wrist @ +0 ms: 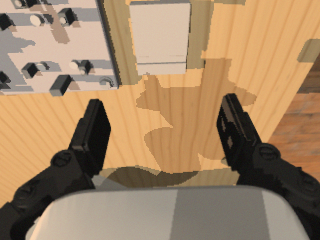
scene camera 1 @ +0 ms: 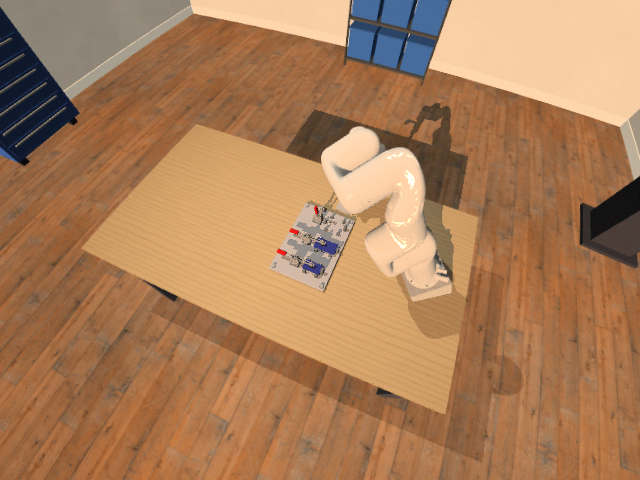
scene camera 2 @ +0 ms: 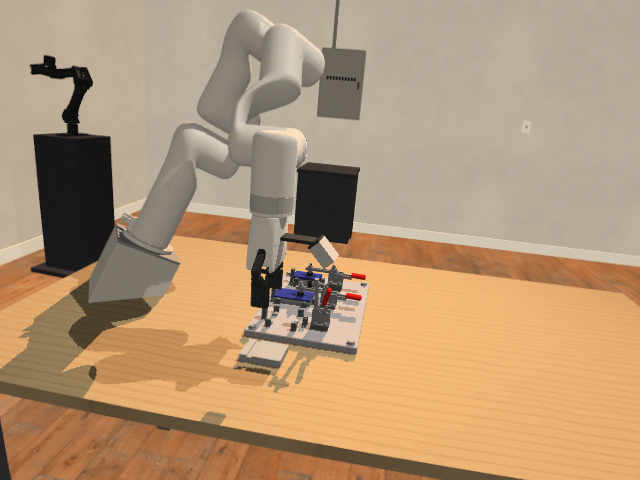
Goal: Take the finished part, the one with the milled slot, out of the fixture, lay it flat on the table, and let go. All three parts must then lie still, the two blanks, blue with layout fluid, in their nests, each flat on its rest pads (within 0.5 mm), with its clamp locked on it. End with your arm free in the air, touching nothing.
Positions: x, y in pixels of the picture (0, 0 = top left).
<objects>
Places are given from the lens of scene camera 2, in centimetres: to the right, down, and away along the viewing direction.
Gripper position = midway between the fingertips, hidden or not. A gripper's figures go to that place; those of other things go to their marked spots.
my gripper (scene camera 2: 266, 297): -10, 10, 81
finished part (scene camera 2: 266, 353): -10, 21, 83
</objects>
